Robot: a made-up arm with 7 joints.
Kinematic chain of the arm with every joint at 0, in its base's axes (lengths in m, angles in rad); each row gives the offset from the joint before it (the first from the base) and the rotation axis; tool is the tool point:
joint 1: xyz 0 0 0.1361 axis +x
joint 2: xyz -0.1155 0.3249 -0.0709 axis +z
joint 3: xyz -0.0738 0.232 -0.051 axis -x
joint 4: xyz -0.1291 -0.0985 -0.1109 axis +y
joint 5: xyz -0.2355 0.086 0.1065 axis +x
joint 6: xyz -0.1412 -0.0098 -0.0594 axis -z
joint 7: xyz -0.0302 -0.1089 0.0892 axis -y
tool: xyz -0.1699 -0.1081 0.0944
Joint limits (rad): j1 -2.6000..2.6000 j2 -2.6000..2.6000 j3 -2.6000..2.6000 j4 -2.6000..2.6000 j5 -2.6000..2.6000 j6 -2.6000..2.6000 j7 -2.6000..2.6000
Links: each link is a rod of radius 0.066 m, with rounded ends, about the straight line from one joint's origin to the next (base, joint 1, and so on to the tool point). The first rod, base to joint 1, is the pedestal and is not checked.
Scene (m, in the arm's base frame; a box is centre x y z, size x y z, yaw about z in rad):
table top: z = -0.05
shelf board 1: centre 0.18 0.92 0.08 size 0.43 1 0.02 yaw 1.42
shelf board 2: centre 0.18 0.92 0.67 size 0.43 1 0.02 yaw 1.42
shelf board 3: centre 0.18 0.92 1.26 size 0.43 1 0.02 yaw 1.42
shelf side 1: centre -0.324 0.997 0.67 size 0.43 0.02 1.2 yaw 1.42
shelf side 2: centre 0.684 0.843 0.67 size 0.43 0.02 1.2 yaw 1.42
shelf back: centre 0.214 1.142 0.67 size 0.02 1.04 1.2 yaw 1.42
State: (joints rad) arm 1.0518 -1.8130 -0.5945 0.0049 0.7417 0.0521 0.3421
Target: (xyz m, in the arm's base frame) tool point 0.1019 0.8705 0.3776
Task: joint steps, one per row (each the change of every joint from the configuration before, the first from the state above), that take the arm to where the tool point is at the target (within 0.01 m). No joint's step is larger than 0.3 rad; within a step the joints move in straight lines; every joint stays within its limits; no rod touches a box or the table.
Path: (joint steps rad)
1: 0.0236 -0.1905 0.0734 0.2957 -0.1028 -0.1481 -0.0998
2: 0.0236 -0.1905 0.0734 0.2957 -0.1028 -0.1482 -0.0997
3: -0.1211 -0.0729 0.0026 0.0131 -0.0473 -0.2566 -0.0616
4: -0.1210 -0.0729 0.0025 0.0131 -0.0472 -0.2567 -0.0615
5: -0.1210 -0.0728 0.0025 0.0132 -0.0473 -0.2566 -0.0615
6: -0.1210 -0.0729 0.0026 0.0131 -0.0472 -0.2567 -0.0615
7: -0.0190 0.2087 -0.0917 -0.1485 0.1164 0.2978 0.1106
8: -0.0190 0.2088 -0.0917 -0.1486 0.1164 0.2978 0.1107

